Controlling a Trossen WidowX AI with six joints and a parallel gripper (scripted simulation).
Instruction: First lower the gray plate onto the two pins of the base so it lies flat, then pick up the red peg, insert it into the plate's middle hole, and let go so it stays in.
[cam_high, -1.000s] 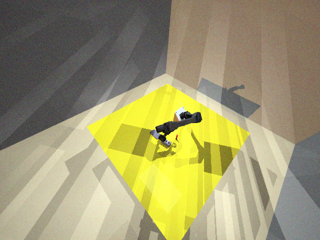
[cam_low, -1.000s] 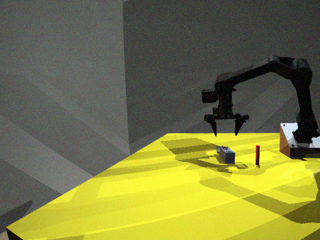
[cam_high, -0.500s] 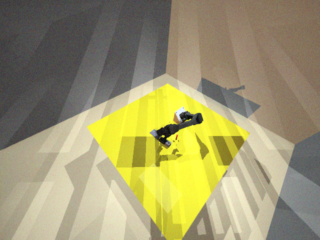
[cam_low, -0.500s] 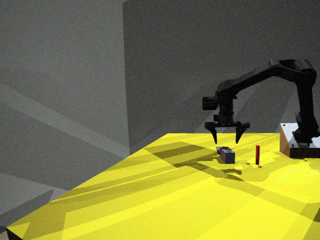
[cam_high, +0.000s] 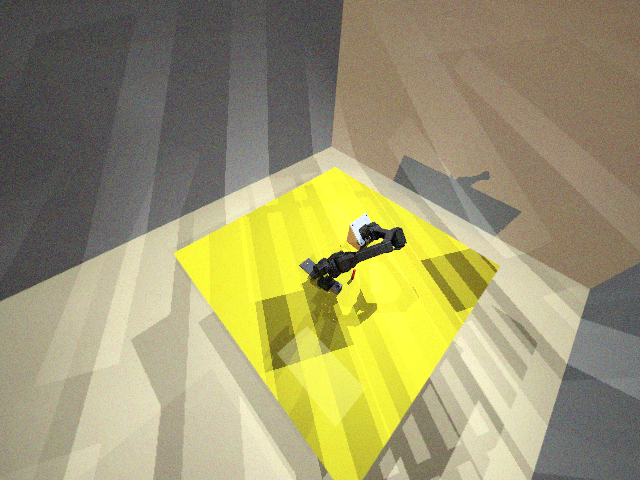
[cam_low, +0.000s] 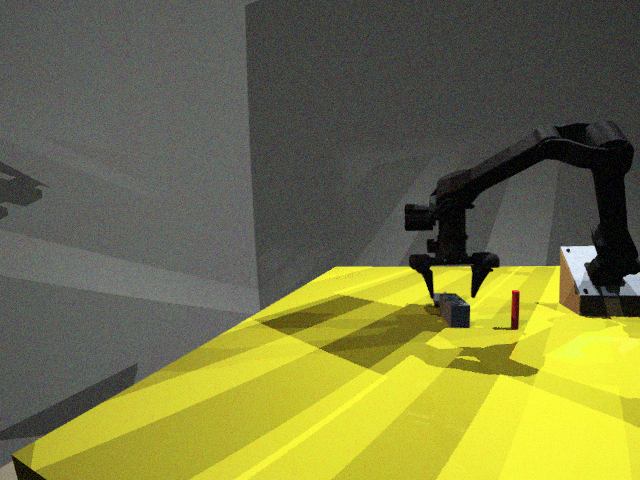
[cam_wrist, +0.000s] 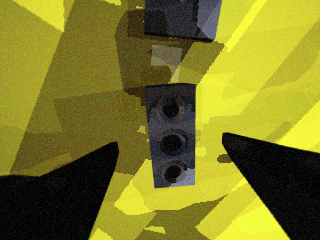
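My gripper tip is now 1 cm above the gray plate. Also, from my gripper tip: gray base (15 cm to the right, 4 cm below); then red peg (12 cm behind, 4 cm to the left, 1 cm below).
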